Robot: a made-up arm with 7 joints. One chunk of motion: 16 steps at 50 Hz.
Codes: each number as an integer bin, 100 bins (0 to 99) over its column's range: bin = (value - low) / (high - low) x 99, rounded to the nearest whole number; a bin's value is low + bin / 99 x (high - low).
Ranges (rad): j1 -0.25..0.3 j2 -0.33..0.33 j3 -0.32..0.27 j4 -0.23..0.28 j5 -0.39..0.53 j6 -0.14..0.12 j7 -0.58..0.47
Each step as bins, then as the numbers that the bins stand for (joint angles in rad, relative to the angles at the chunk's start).
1 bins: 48 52 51 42 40 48 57
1 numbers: 0.0167 0.0167 -0.0161 -0.0136 -0.0183 -0.0139 0.0245
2 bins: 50 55 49 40 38 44 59
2 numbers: 0.0278 0.0367 -0.0280 -0.0239 -0.0369 -0.0244 0.0458
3 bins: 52 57 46 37 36 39 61
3 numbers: 0.0389 0.0500 -0.0459 -0.0394 -0.0555 -0.0376 0.0670
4 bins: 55 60 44 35 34 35 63
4 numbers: 0.0556 0.0700 -0.0578 -0.0497 -0.0740 -0.0481 0.0882
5 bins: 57 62 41 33 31 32 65
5 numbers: 0.0667 0.0833 -0.0757 -0.0600 -0.1019 -0.0560 0.1094
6 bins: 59 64 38 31 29 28 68
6 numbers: 0.0778 0.0967 -0.0935 -0.0703 -0.1205 -0.0665 0.1412
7 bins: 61 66 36 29 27 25 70
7 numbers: 0.0889 0.1100 -0.1055 -0.0806 -0.1391 -0.0743 0.1624
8 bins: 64 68 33 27 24 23 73
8 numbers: 0.1056 0.1233 -0.1233 -0.0909 -0.1670 -0.0796 0.1942
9 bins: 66 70 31 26 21 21 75
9 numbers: 0.1167 0.1367 -0.1353 -0.0961 -0.1948 -0.0848 0.2155
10 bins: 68 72 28 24 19 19 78
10 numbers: 0.1278 0.1500 -0.1531 -0.1064 -0.2134 -0.0901 0.2473
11 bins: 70 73 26 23 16 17 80
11 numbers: 0.1389 0.1567 -0.1651 -0.1115 -0.2413 -0.0954 0.2685
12 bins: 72 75 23 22 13 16 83
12 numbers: 0.1500 0.1700 -0.1829 -0.1167 -0.2692 -0.0980 0.3003
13 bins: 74 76 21 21 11 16 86
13 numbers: 0.1611 0.1767 -0.1948 -0.1218 -0.2878 -0.0980 0.3321
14 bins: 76 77 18 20 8 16 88
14 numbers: 0.1722 0.1833 -0.2127 -0.1270 -0.3157 -0.0980 0.3533
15 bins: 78 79 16 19 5 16 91
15 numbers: 0.1833 0.1967 -0.2246 -0.1321 -0.3435 -0.0980 0.3852
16 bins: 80 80 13 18 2 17 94
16 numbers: 0.1944 0.2033 -0.2425 -0.1373 -0.3714 -0.0954 0.4170
